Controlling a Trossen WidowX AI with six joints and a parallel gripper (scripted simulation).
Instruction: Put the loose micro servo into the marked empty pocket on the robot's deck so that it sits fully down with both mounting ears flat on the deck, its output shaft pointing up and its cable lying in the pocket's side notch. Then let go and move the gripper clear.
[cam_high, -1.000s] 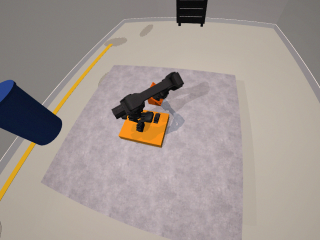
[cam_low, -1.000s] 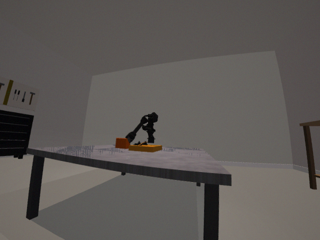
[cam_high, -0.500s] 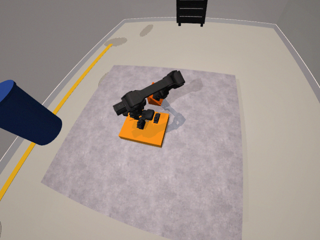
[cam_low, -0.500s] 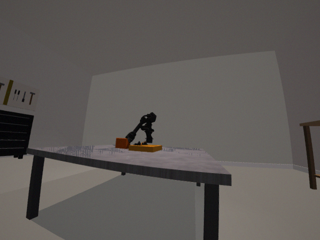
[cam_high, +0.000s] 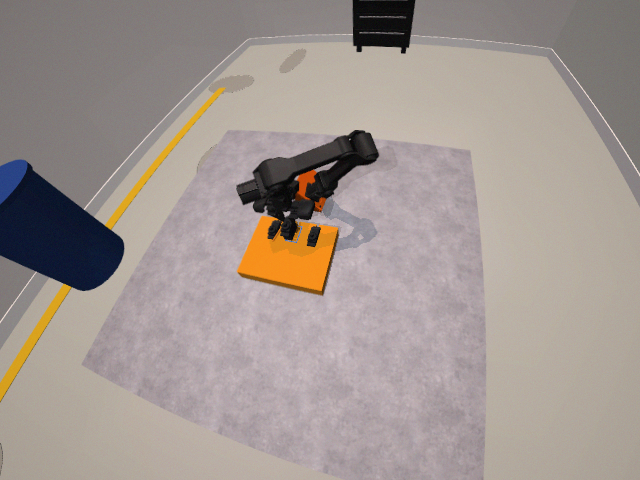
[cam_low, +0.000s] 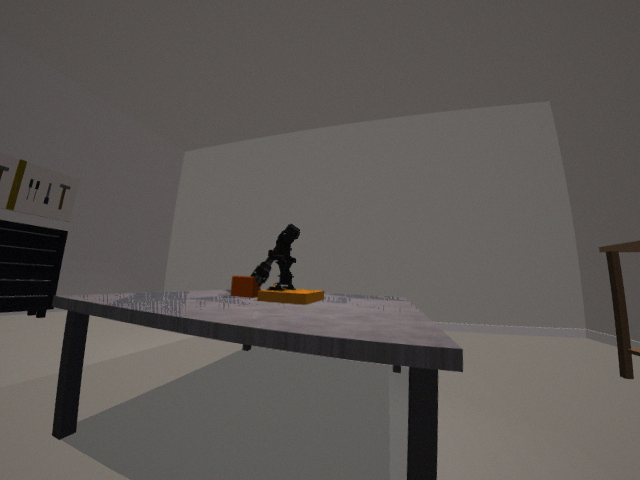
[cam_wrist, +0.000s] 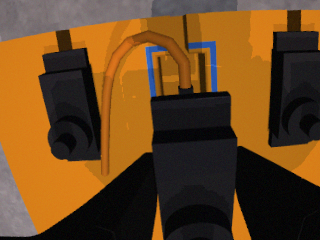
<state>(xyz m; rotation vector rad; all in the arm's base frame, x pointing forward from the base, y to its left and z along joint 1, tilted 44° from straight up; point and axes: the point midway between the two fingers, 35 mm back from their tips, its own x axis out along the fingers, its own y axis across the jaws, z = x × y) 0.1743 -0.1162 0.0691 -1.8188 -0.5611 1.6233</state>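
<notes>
Now: the orange deck 110 mm ahead of my gripper tip, 10 mm to the right of it and 100 mm below it.
</notes>
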